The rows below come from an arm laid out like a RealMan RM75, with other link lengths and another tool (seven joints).
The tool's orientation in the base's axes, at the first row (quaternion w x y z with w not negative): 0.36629, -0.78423, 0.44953, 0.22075
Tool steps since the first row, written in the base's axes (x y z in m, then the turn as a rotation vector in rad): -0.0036, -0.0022, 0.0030, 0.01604, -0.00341, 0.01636; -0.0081, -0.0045, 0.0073, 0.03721, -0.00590, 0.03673; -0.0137, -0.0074, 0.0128, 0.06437, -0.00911, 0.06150; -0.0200, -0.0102, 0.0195, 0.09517, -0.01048, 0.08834; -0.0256, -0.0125, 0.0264, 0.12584, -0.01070, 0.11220; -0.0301, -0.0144, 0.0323, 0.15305, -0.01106, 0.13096; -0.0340, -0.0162, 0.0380, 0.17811, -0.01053, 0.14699; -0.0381, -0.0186, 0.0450, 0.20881, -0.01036, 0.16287; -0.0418, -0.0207, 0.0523, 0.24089, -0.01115, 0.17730; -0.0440, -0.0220, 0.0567, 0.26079, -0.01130, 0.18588
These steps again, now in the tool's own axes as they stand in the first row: -0.0026, 0.0027, -0.0035, -0.00121, -0.01894, -0.01328; -0.0065, 0.0057, -0.0080, -0.00306, -0.04413, -0.02848; -0.0115, 0.0095, -0.0136, -0.00452, -0.07594, -0.04713; -0.0176, 0.0133, -0.0199, -0.00655, -0.11228, -0.06574; -0.0238, 0.0164, -0.0260, -0.00727, -0.14777, -0.08156; -0.0290, 0.0187, -0.0311, -0.00618, -0.17829, -0.09419; -0.0338, 0.0205, -0.0360, -0.00481, -0.20621, -0.10437; -0.0393, 0.0222, -0.0423, -0.00033, -0.23885, -0.11483; -0.0449, 0.0233, -0.0485, 0.00634, -0.27182, -0.12514; -0.0483, 0.0240, -0.0522, 0.01054, -0.29225, -0.13103
